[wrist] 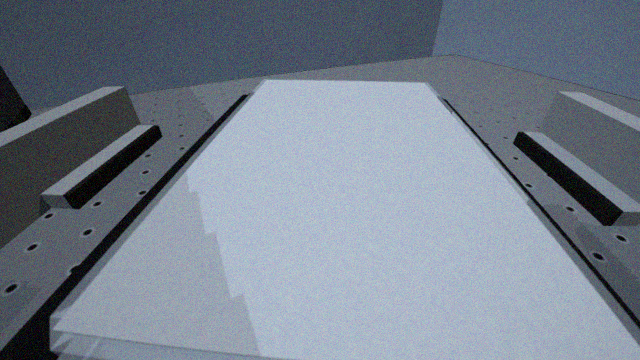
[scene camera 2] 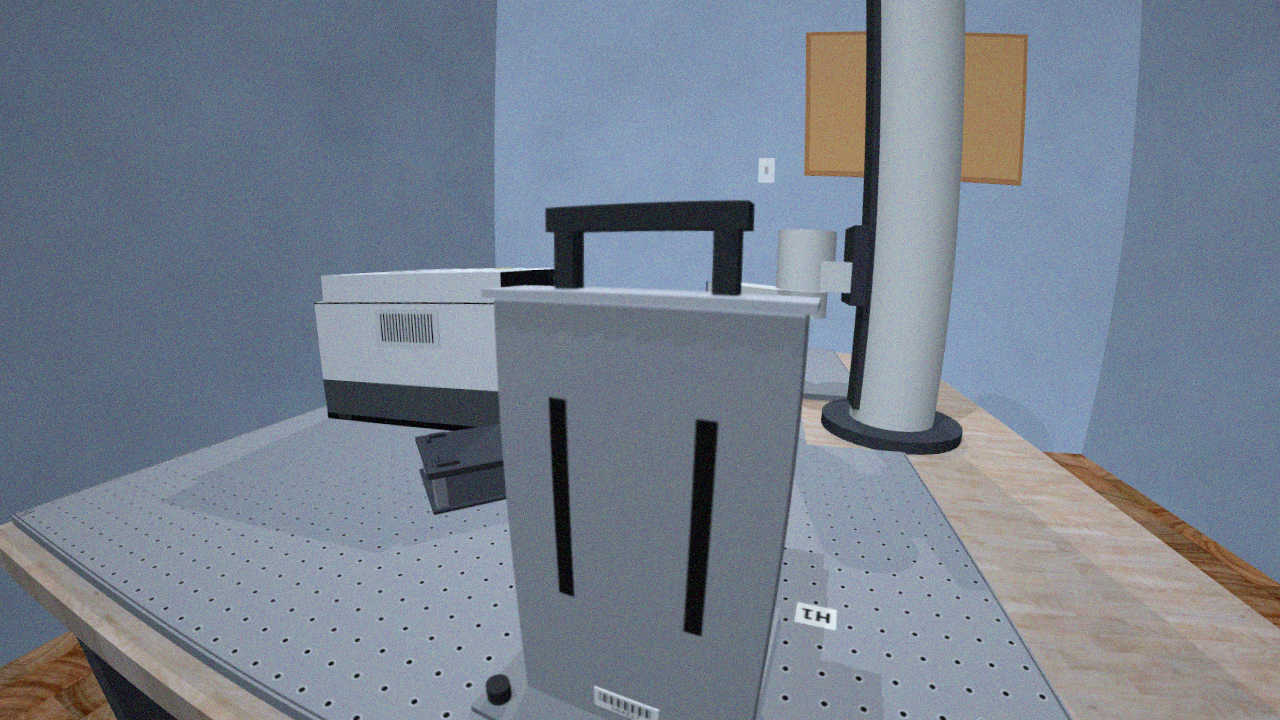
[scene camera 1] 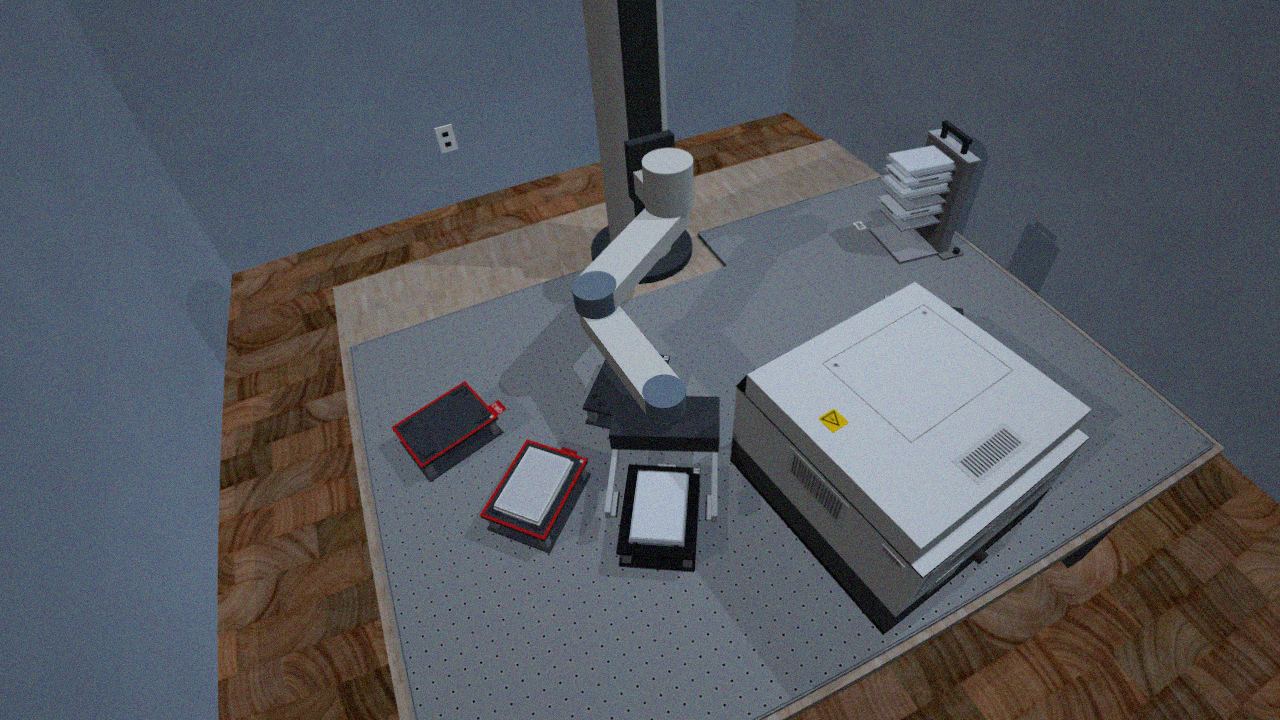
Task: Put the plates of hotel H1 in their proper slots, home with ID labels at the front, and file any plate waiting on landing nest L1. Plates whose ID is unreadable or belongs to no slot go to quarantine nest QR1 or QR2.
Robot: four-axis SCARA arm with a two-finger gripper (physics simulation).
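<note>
My gripper is open. Its fingers stand on either side of a white-lidded plate, apart from it. This plate lies on a black nest. A second white plate lies on a red-rimmed nest. Another red-rimmed nest holds no plate. Hotel H1 stands at the far right with a stack of several plates; its back panel hides them in scene camera 2. I cannot read any plate's ID or the nests' labels.
A large white instrument stands right of the gripper. A dark nest is partly hidden behind the gripper body. The arm's column rises at the back. An H1 label lies beside the hotel.
</note>
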